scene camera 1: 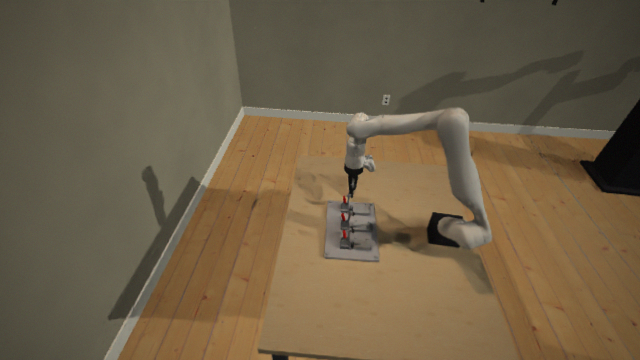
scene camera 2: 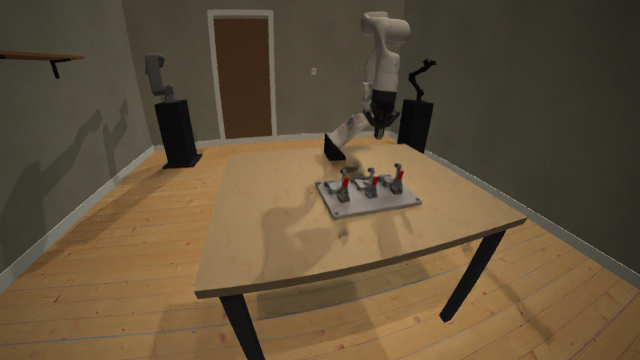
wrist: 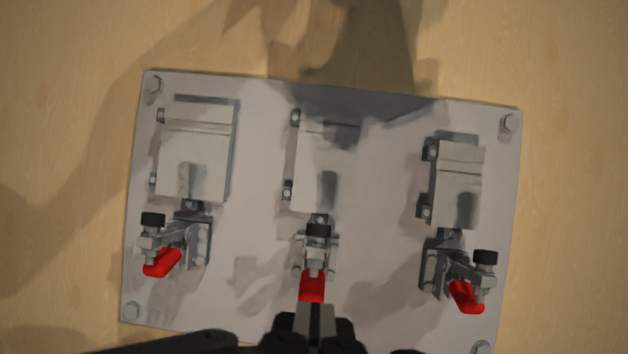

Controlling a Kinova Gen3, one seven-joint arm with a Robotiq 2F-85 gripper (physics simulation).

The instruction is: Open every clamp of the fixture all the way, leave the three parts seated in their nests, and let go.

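Places are measured from the arm's base along level axes (x ahead, y left, z up), in centimetres.
Pixels of known places: gripper, fingertip midpoint: (scene camera 1: 351,193) (scene camera 2: 378,139) (wrist: 312,326); arm's base, origin of the base link: (scene camera 1: 448,227) (scene camera 2: 333,143).
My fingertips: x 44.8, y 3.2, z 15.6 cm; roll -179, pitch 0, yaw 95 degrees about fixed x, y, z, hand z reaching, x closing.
Observation:
For each thing: its middle in the pictures, then the offset to it from my fingertips. "spot": a spot on its surface instead. Level surfaces: height alone.
- grey fixture plate, body centre: (wrist: 319,220) (scene camera 2: 367,193) (scene camera 1: 351,228) dy -0.3, dx -2.1, dz -22.0 cm
- left clamp, surface spot: (wrist: 162,262) spot: dy -10.5, dx +2.2, dz -13.0 cm
- middle clamp, surface spot: (wrist: 312,287) (scene camera 1: 344,215) spot: dy +0.0, dx +1.9, dz -13.8 cm
- right clamp, surface spot: (wrist: 467,298) (scene camera 1: 345,231) spot: dy +10.6, dx +0.5, dz -12.5 cm
- left part, body centre: (wrist: 195,151) (scene camera 2: 336,185) (scene camera 1: 360,209) dy -11.7, dx -5.9, dz -19.9 cm
- middle part, body centre: (wrist: 326,159) (scene camera 2: 361,182) (scene camera 1: 362,226) dy -0.8, dx -7.4, dz -20.2 cm
- right part, body centre: (wrist: 455,185) (scene camera 2: 387,179) (scene camera 1: 361,244) dy +10.3, dx -7.3, dz -19.7 cm
- wooden table, its level: dz -22.8 cm
The grey fixture plate (scene camera 1: 333,250) (scene camera 2: 372,206) (wrist: 380,200) lies on the table. In the wrist view it carries the left clamp (scene camera 1: 344,206) (scene camera 2: 344,189) (wrist: 162,262), middle clamp (scene camera 1: 343,218) (scene camera 2: 373,187) (wrist: 312,287) and right clamp (scene camera 1: 344,235) (scene camera 2: 398,182) (wrist: 467,298). All three have red handles, and their arms stand raised, swung clear of the parts. The left part (wrist: 172,150), middle part (wrist: 306,175) and right part (wrist: 447,200) sit in their nests. My gripper (scene camera 1: 351,194) (scene camera 2: 379,136) (wrist: 312,326) is shut and empty, above the fixture; its tips appear just below the middle handle in the wrist view.
The wooden table (scene camera 1: 390,305) (scene camera 2: 260,225) carries the arm's black base mount (scene camera 1: 436,235) (scene camera 2: 331,149) beyond the parts' side of the plate. Bolt heads (wrist: 510,123) (wrist: 132,310) stand at the plate's corners. Arm shadows cross the plate and table.

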